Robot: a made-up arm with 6 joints.
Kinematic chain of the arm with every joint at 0, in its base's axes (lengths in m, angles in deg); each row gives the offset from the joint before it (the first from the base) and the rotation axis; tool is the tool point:
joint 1: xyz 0 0 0.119 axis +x
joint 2: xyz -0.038 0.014 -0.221 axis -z
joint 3: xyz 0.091 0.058 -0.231 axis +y
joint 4: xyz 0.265 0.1 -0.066 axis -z
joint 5: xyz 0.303 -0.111 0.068 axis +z
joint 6: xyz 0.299 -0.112 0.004 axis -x
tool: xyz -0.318 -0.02 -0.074
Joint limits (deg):
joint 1: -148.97..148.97
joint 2: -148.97..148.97
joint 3: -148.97..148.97
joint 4: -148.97..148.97
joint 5: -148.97..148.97
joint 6: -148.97..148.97
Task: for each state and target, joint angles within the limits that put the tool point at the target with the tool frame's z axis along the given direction. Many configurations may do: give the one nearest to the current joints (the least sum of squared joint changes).
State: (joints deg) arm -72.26 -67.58 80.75 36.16 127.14 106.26
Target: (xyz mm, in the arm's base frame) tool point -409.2 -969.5 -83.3 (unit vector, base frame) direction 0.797 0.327 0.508
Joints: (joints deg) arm -71.75 -50.55 131.66 -2.17 147.95 98.80
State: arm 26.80 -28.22 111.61 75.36 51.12 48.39
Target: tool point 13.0 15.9 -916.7 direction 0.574 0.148 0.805
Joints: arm 14.37 9.53 88.12 44.04 103.19 57.76
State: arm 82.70 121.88 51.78 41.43 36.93 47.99
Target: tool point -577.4 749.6 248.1 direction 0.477 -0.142 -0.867
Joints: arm 105.23 141.56 38.13 27.07 34.98 68.71
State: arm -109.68 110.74 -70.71 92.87 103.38 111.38
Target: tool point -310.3 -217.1 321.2 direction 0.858 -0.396 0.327
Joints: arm -107.43 79.02 -72.41 95.42 118.71 118.72
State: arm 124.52 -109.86 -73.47 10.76 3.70 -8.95
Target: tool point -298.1 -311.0 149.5 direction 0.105 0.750 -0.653
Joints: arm 137.05 -107.19 -76.79 -43.79 9.16 18.73
